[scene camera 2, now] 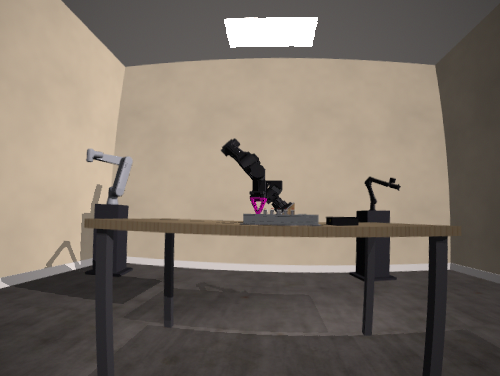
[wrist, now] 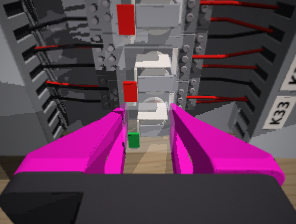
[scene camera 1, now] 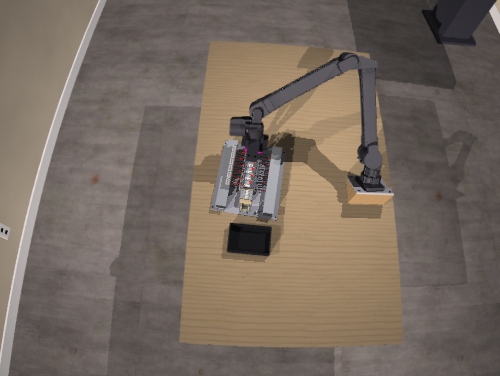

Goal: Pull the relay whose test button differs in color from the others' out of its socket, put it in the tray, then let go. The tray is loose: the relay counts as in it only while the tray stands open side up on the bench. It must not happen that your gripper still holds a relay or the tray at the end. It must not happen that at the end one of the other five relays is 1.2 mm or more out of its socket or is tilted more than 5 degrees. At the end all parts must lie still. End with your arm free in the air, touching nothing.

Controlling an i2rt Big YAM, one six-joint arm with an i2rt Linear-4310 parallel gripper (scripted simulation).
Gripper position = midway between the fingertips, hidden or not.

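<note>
Scene camera 1: black tray (scene camera 1: 242, 237). Wrist view: relay (wrist: 146, 131), the gripper (wrist: 148, 111); black tray out of frame in the wrist view.
</note>
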